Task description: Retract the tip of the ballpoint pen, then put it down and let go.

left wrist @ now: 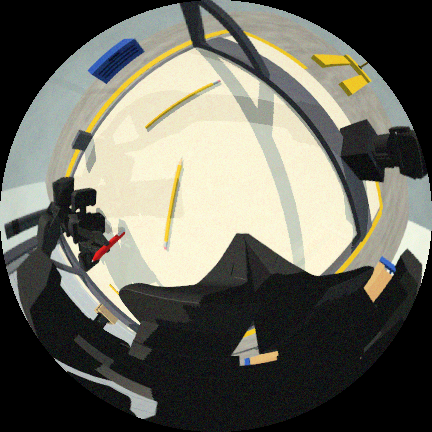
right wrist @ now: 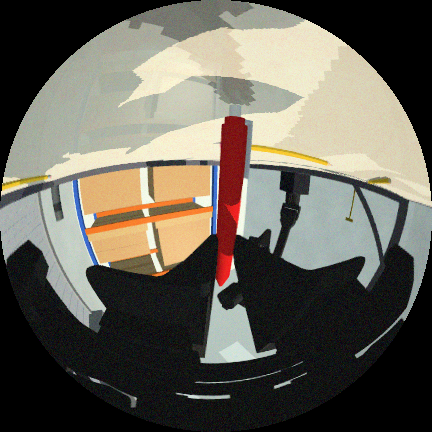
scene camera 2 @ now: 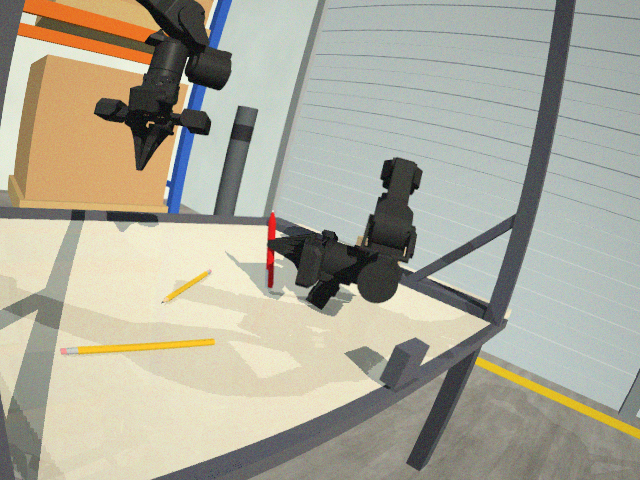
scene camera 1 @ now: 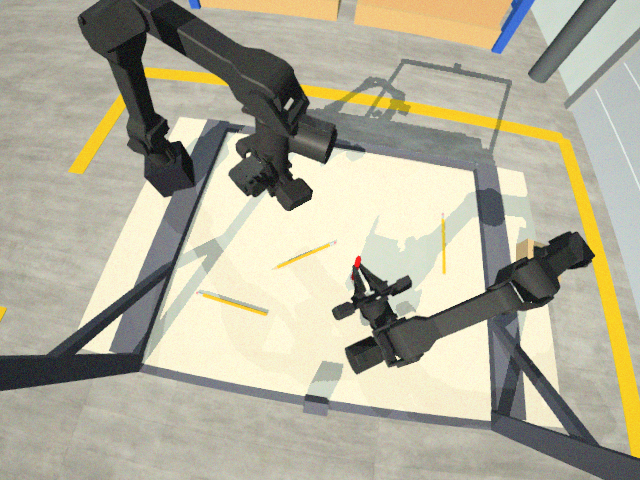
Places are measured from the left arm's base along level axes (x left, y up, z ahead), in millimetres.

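Where they show: left gripper, fingertip midpoint: (left wrist: 240, 238) (right wrist: 268, 229) (scene camera 2: 139, 170) (scene camera 1: 272, 196); right gripper, fingertip midpoint: (left wrist: 107, 247) (right wrist: 224, 240) (scene camera 2: 268, 242) (scene camera 1: 355, 264); left arm's base, origin of the base link: (left wrist: 377, 150) (scene camera 1: 162, 157); right arm's base, origin of the base link: (left wrist: 103, 316).
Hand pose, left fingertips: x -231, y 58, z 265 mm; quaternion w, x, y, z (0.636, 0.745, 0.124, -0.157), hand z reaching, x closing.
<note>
Things, the pixels of their top centre, and the offset from my left fingertips. Level surfaces: height alone.
- red ballpoint pen, middle of its top: (right wrist: 222, 295) (scene camera 2: 278, 212) (left wrist: 87, 257) (scene camera 1: 360, 259) dz +152, dx -184, dy -30 mm
- table, its level: dy -165 mm
- yellow pencil, middle of its top: (right wrist: 288, 156) (scene camera 2: 188, 282) (left wrist: 169, 205) (scene camera 1: 304, 255) dz +46, dx -100, dy -156 mm
- third pencil, middle of its top: (scene camera 1: 444, 242) dz +443, dx -162, dy -158 mm
The red ballpoint pen (scene camera 1: 357, 261) (scene camera 2: 271, 263) (left wrist: 107, 247) (right wrist: 234, 165) stands about upright between the fingertips of my right gripper (scene camera 1: 357, 269) (scene camera 2: 271, 243) (right wrist: 224, 240), which is shut on it. The pen's tapered end points up, with a small pale point at its top in scene camera 2. Its grey button (right wrist: 235, 111) faces down, very close to the table (scene camera 1: 289, 356); whether it touches is not clear. My left gripper (scene camera 2: 140, 167) (left wrist: 240, 238) is shut and empty, high above the table's far side, away from the pen.
One yellow pencil (scene camera 1: 305, 255) (scene camera 2: 187, 285) (left wrist: 173, 205) lies left of the pen. Another pencil (scene camera 1: 235, 303) (scene camera 2: 144, 346) (left wrist: 185, 104) lies nearer the front left. A third pencil (scene camera 1: 443, 245) lies right of the pen. A dark frame (scene camera 1: 403, 413) edges the table.
</note>
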